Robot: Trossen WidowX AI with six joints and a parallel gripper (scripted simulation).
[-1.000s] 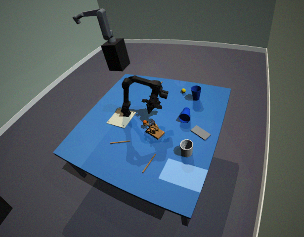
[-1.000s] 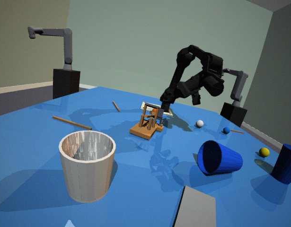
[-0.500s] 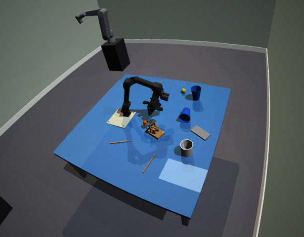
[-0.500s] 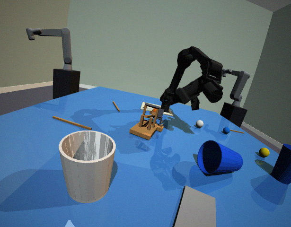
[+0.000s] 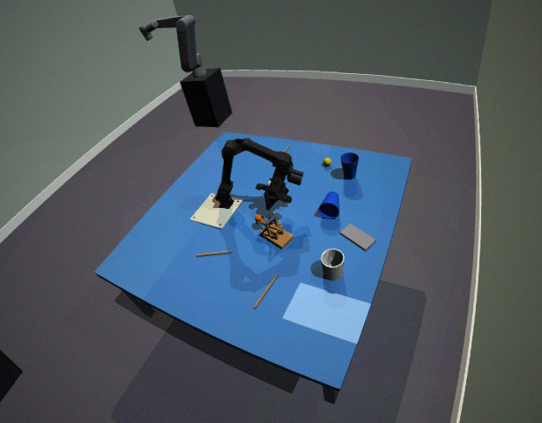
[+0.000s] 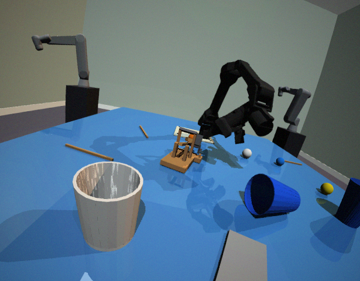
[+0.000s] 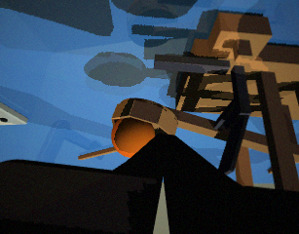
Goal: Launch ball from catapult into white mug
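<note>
The orange ball is 3 cm behind my gripper tip, 4 cm to the right of it and 2 cm below it. From my gripper tip the other things lie so: white ball 9 cm behind, 24 cm to the left, 6 cm below; then white mug 37 cm ahead, 20 cm to the right, 5 cm below; then catapult 3 cm ahead, 4 cm to the right, 3 cm below.
</note>
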